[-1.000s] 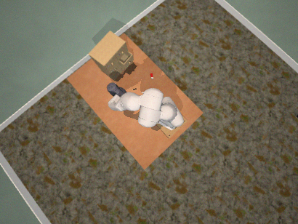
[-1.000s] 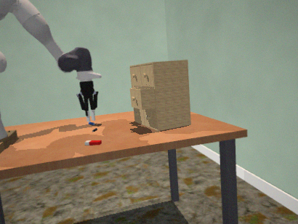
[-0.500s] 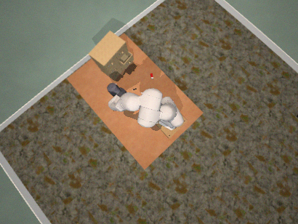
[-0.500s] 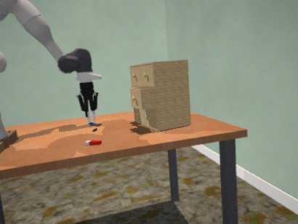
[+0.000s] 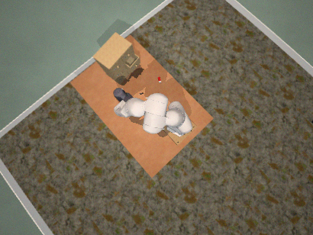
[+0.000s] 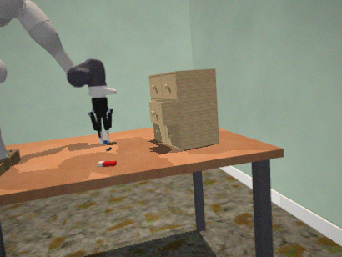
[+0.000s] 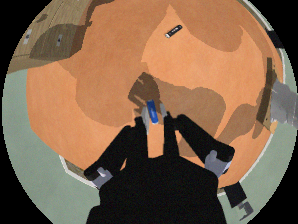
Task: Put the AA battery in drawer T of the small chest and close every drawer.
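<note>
Now: the blue AA battery 3 cm below my hand. Round my hand: white cylinder 42 cm to the right, 6 cm behind, 3 cm below; small black piece 18 cm to the right, 3 cm below, 1 cm behind; drawer 32 cm to the right, 26 cm ahead, 10 cm above.
</note>
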